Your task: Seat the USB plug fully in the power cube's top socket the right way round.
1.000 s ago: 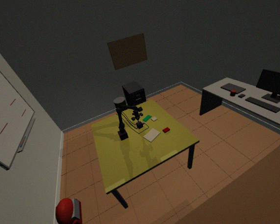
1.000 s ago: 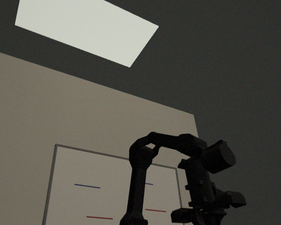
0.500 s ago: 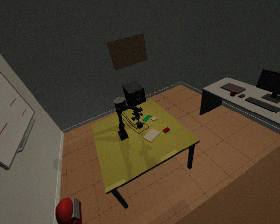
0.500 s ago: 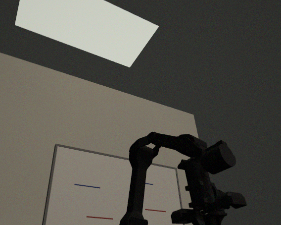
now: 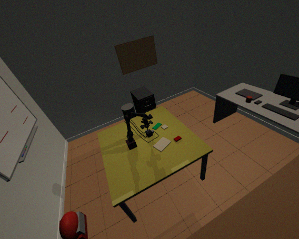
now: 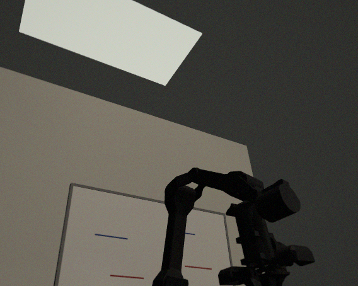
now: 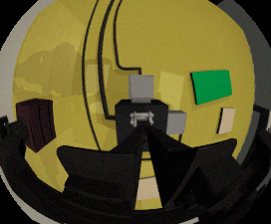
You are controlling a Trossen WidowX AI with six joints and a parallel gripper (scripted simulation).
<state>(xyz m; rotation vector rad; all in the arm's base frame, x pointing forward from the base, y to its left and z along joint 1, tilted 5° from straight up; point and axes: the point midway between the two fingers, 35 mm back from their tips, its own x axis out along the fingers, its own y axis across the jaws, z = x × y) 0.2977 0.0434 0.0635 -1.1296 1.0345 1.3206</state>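
Now: the pale grey socket 50 mm below my gripper tip. The rest, counted from my gripper tip: red block (350 mm to the right, 270 mm ahead, 110 mm below); then green card (200 mm ahead, 120 mm below, 80 mm to the left).
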